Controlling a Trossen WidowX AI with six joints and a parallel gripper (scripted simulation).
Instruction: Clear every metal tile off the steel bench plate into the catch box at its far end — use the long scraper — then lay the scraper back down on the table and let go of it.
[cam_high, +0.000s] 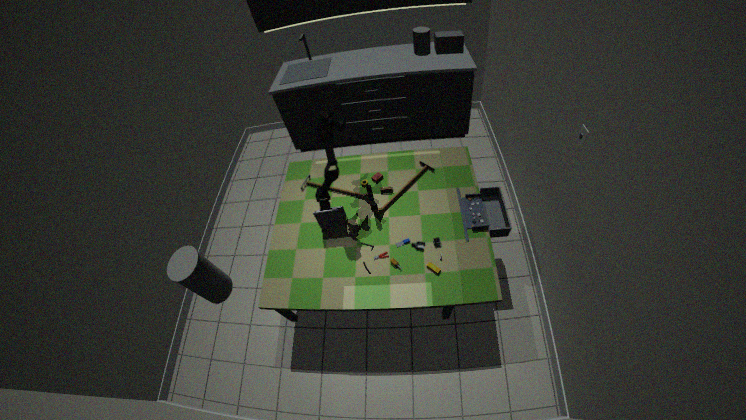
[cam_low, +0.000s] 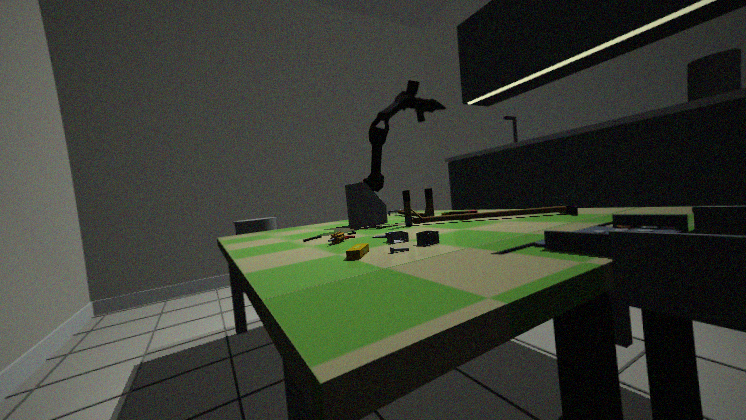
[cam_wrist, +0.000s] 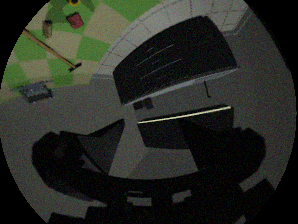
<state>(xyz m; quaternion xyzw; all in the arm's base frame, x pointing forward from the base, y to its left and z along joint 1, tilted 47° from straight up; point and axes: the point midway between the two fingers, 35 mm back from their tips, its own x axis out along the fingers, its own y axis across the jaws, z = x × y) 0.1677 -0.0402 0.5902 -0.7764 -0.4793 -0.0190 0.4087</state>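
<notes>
My gripper tip is now 500 mm above the long scraper, 350 mm short of it and 270 mm to the left of it. From my gripper tip the other things lie so: yellow ring 550 mm below, 140 mm to the right, 70 mm ahead; blue piece 700 mm to the right, 560 mm below, 280 mm ahead; red block 550 mm below, 180 mm ahead, 100 mm to the right.
</notes>
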